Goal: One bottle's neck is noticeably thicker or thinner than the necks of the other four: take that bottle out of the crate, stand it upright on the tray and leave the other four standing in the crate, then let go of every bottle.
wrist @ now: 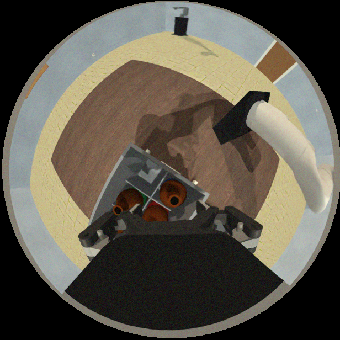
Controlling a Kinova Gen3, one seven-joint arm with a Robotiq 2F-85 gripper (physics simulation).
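Note:
The grey divided crate (113,176) is below the centre of the wrist view, its near part hidden by my gripper. One brown bottle (175,191) stands in its far right part, its dark mouth towards me. A second brown bottle (131,198) is at the left. A third brown bottle (156,214) is nearer, its neck hidden behind the gripper. A small brown sliver shows by the left finger. Not all necks show, so I cannot tell which differs. The tray does not show. My gripper (169,208) is open and empty, its fingers over the crate's near part.
The far left compartment of the crate holds no bottle. The brown table (95,120) extends beyond the crate. The white robot arm (292,137) rises from a black base (232,122) at the right. A black stand (181,26) is on the floor far off.

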